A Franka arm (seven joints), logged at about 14 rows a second.
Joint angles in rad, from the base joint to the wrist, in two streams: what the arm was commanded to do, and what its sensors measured. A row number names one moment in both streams.
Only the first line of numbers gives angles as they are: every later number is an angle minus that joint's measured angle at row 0.
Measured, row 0:
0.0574, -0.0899, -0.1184, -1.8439, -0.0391, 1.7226, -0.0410
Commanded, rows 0 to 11:
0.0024, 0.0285, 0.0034, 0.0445, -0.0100, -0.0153, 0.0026
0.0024, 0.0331, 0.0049, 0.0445, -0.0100, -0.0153, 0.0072
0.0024, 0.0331, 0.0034, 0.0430, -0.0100, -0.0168, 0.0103
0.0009, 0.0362, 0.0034, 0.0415, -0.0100, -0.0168, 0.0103
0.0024, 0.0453, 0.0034, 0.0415, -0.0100, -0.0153, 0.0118
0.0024, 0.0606, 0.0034, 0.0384, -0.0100, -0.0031, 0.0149
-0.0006, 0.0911, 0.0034, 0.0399, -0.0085, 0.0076, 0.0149
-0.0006, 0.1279, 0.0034, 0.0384, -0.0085, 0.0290, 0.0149
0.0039, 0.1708, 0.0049, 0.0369, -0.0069, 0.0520, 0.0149
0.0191, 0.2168, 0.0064, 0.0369, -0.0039, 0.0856, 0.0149
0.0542, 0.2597, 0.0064, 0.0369, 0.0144, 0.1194, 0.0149
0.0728, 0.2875, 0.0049, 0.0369, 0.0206, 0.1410, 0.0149
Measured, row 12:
0.0264, 0.2131, 0.0039, 0.0142, 0.0068, 0.1065, 0.0012
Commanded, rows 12 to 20:
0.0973, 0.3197, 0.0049, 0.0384, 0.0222, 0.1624, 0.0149
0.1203, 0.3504, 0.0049, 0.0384, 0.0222, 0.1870, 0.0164
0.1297, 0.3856, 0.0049, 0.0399, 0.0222, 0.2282, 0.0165
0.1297, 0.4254, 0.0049, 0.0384, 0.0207, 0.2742, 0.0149
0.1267, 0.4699, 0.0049, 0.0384, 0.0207, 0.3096, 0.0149
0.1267, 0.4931, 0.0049, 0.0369, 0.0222, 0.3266, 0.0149
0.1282, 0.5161, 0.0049, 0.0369, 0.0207, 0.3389, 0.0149
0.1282, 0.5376, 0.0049, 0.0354, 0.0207, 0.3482, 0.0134
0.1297, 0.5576, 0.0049, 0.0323, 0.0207, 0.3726, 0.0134
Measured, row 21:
0.1300, 0.5245, 0.0048, 0.0191, 0.0116, 0.3490, 0.0153
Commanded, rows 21 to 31:
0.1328, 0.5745, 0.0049, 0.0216, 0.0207, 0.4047, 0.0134
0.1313, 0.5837, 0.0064, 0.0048, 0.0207, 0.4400, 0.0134
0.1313, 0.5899, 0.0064, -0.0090, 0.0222, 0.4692, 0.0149
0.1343, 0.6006, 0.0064, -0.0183, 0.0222, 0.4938, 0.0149
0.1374, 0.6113, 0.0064, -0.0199, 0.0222, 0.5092, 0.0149
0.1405, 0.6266, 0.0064, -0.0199, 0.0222, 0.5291, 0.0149
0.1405, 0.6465, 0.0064, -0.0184, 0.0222, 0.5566, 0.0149
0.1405, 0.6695, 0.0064, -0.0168, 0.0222, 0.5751, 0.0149
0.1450, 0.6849, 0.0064, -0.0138, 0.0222, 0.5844, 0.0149
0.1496, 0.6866, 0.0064, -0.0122, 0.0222, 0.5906, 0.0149
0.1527, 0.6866, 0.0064, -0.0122, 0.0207, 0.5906, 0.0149
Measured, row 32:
0.1430, 0.6855, 0.0061, -0.0130, 0.0116, 0.5787, 0.0153
